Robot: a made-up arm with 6 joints.
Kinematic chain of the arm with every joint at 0, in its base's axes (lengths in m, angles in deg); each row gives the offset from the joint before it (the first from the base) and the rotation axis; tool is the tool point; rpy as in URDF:
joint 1: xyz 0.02 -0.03 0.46 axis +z
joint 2: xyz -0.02 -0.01 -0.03 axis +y
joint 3: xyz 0.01 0 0.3 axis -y
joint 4: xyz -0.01 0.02 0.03 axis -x
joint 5: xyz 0.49 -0.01 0 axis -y
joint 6: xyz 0 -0.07 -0.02 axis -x
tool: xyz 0.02 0 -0.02 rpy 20.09 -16.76 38.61
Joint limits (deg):
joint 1: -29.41..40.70
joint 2: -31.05..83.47
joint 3: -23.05..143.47
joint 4: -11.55..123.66
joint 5: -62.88..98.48
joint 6: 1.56..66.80
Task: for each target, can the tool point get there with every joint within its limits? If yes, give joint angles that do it. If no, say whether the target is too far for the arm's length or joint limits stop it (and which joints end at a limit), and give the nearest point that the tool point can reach.
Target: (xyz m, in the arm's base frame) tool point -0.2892 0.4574 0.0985
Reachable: no: joint limits stop it (at a limit: joint 1, joint 2, joint 3, joint 4, joint 5, joint 6) | nearest point 0.1395 0.1842 -0.0577 | short by 0.532 m
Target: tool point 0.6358 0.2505 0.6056
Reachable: yes | joints 28.30 41.15 22.65 81.22 -30.48 35.07
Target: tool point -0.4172 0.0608 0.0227
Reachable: no: joint limits stop it (at a limit: joint 1, joint 2, joint 3, joint 4) | nearest point 0.0848 -0.1432 -0.0078 | short by 0.543 m
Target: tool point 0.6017 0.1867 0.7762
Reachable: yes | joints 26.62 20.51 20.36 20.18 77.59 17.48
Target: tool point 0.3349 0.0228 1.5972
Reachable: no: too far | nearest point 0.2306 0.0053 1.2337 | short by 0.379 m
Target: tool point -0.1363 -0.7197 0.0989
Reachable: no: joint limits stop it (at a limit: joint 1, joint 3, joint 6) | nearest point 0.1857 -0.2306 0.0389 | short by 0.589 m
